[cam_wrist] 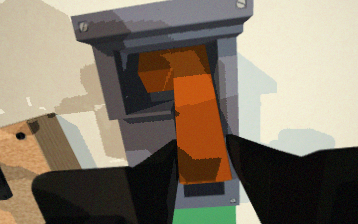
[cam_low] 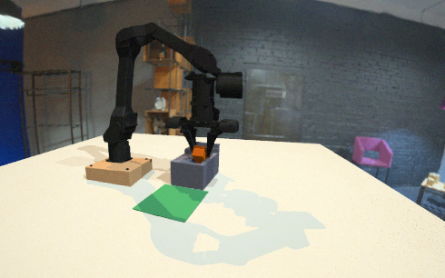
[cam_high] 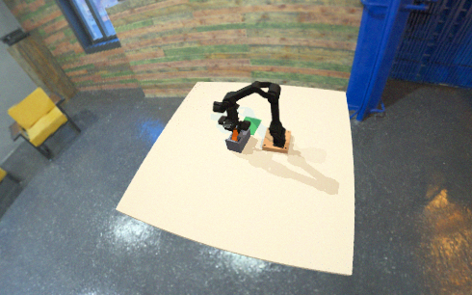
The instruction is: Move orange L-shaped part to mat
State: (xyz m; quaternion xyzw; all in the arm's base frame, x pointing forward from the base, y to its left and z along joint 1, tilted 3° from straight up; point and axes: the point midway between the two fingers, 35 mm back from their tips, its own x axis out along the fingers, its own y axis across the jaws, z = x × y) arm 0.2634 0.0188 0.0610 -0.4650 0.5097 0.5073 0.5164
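The green mat is 14 cm to the right of my gripper tip, 8 cm below it and 2 cm behind it. Round my gripper tip: orange L-shaped part 3 cm to the left, 3 cm below, 1 cm behind.
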